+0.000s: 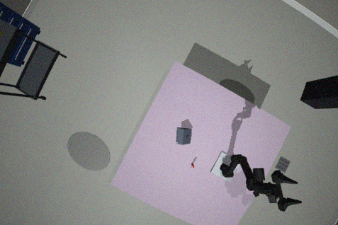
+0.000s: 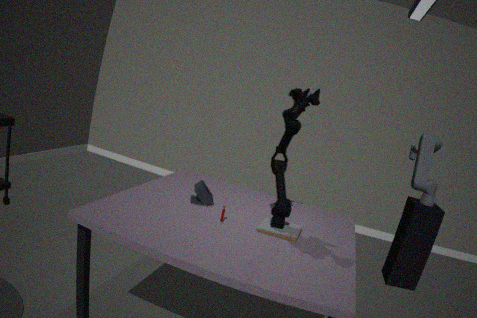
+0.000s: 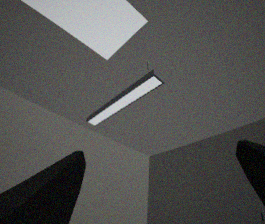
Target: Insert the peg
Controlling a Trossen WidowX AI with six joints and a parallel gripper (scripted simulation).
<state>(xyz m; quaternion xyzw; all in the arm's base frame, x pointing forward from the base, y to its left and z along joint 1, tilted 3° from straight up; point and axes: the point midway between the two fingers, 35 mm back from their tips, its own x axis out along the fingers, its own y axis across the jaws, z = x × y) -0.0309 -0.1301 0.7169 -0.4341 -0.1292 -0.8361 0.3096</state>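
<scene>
Now: gripper tip 71 cm above the red peg, 29 cm short of it and 25 cm to the right of it. The rest, counted from my gripper tip: grey sloped panel 71 cm below, 47 cm ahead, 4 cm to the left.
</scene>
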